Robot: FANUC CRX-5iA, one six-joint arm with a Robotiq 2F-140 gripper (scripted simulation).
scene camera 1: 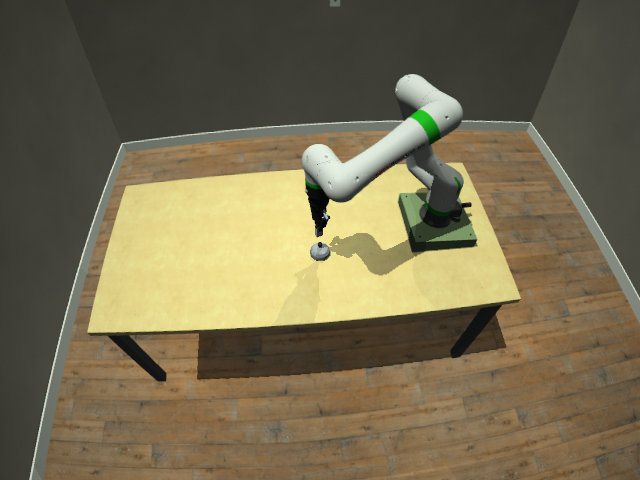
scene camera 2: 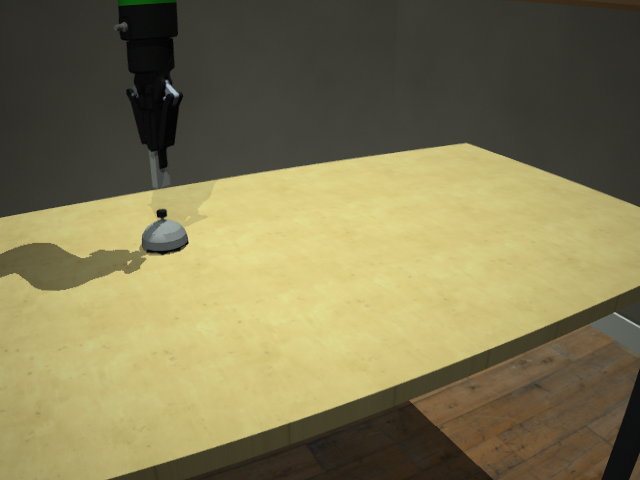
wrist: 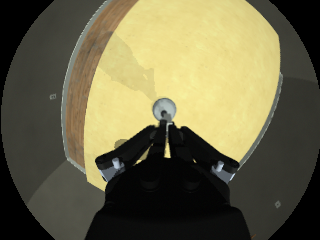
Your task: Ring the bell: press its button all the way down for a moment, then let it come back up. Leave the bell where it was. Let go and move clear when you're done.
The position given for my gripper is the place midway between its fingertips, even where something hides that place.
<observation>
In view: my gripper (scene camera 2: 161, 185) and a grey dome bell (scene camera 2: 161, 236).
My gripper also shows in the wrist view (wrist: 166, 119).
</observation>
